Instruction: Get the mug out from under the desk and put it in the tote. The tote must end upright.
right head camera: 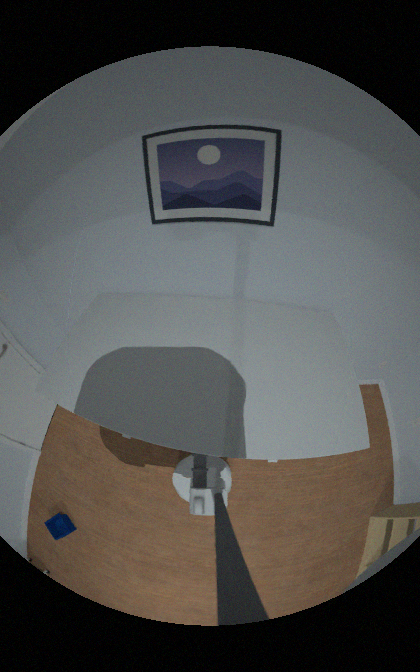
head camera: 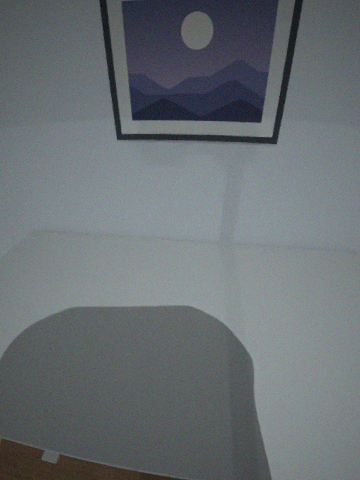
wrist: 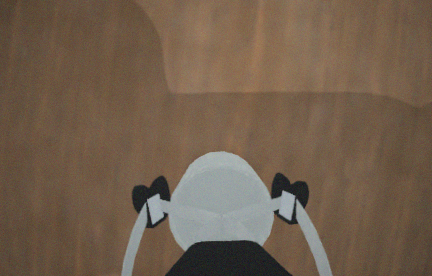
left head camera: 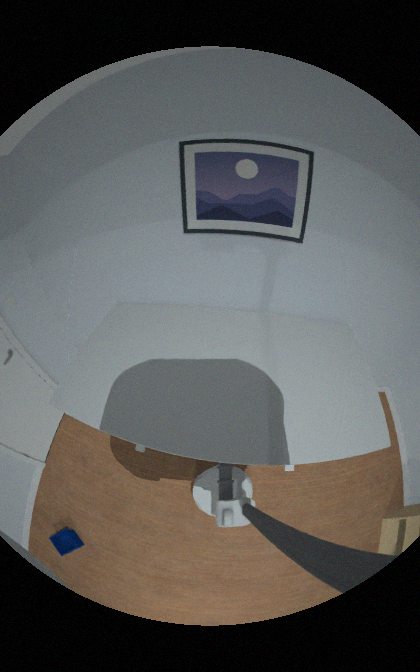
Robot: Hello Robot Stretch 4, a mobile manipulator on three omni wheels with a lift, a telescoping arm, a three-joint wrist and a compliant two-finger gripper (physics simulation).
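Places are measured from the robot's base along level axes (x ahead, y left, z up), in millimetres.
Where they show: gripper, between the fingertips: (wrist: 220,190).
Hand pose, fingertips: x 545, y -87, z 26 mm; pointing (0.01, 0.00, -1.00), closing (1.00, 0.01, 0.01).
Note:
Things, the pixels of their top centre, and the offset from my fingertips. "spot": a spot on its surface instead. Level surfaces: height alone.
- pale grey-white round mug, a spot on its surface: (wrist: 220,182) spot: dx +1, dy -2, dz -44 mm
- desk, height of its surface: dz +897 mm
- blue tote, centre of its top: (right head camera: 56,526) dx -1392, dy +1376, dz +66 mm
A pale grey-white round mug (wrist: 220,182) is seen from above in the wrist view, over the wooden floor. My gripper (wrist: 220,190) has its two fingertips against opposite sides of the mug and is shut on it. The mug's handle is hidden in that view. The desk (head camera: 310,360) (left head camera: 330,395) (right head camera: 305,390) is white with a broad grey shadow on its top; it hides the gripper and mug from the head views. The blue tote (left head camera: 66,541) (right head camera: 60,526) stands on the floor at lower left, apart from the desk.
Short pieces of desk leg (head camera: 50,456) (left head camera: 289,468) show below the desk's front edge. A beige slatted box (left head camera: 389,537) (right head camera: 378,540) stands at lower right. A framed picture (head camera: 197,90) (left head camera: 246,190) (right head camera: 211,175) hangs on the wall behind the desk. A door is at far left.

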